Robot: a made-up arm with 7 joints.
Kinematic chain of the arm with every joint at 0, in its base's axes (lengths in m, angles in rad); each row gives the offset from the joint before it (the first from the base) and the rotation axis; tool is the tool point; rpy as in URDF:
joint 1: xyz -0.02 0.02 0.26 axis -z
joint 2: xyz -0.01 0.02 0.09 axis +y
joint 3: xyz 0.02 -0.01 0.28 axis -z
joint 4: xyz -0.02 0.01 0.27 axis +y
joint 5: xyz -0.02 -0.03 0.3 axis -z
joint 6: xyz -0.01 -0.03 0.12 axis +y
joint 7: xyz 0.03 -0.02 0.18 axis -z
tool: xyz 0 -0.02 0.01 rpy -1.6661 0.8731 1.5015
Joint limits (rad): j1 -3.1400..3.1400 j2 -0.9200..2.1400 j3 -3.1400..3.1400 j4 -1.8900..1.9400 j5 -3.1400..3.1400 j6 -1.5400..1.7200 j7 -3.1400..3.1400
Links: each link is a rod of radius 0.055 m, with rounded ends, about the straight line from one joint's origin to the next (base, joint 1, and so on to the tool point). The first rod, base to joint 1, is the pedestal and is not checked.
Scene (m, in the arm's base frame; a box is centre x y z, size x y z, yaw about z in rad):
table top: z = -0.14
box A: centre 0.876 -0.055 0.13 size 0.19 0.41 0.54 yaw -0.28
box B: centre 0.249 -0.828 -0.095 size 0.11 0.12 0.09 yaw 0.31
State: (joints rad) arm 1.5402 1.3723 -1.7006 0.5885 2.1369 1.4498 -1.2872
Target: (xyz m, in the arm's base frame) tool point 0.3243 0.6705 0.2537
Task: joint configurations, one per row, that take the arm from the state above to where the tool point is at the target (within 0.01 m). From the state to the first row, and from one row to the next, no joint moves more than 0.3 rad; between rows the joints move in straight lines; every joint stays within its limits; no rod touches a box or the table.
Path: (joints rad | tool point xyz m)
1: 1.2430 1.2967 -1.8128 0.8371 2.1931 1.4829 -1.2283 | 0.4580 -0.7941 0.4927
2: 0.9459 1.2211 -1.9250 1.0858 2.2493 1.5159 -1.1694 | 0.6947 -0.5034 0.6007
3: 0.6487 1.1455 -2.0372 1.3344 2.3055 1.5490 -1.1105 | 0.7618 -0.1564 0.6997
4: 0.3516 1.0698 -2.1494 1.5830 2.3617 1.5820 -1.0517 | 0.6618 0.1555 0.7787
5: 0.1175 1.2382 -2.0398 1.6486 2.1535 1.4293 -1.1420 | 0.6567 0.3663 0.6031
6: -0.1166 1.4065 -1.9302 1.7141 1.9453 1.2765 -1.2324 | 0.5364 0.5560 0.4209
7: -0.3507 1.5749 -1.8207 1.7797 1.7371 1.1237 -1.3228 | 0.3243 0.6705 0.2537

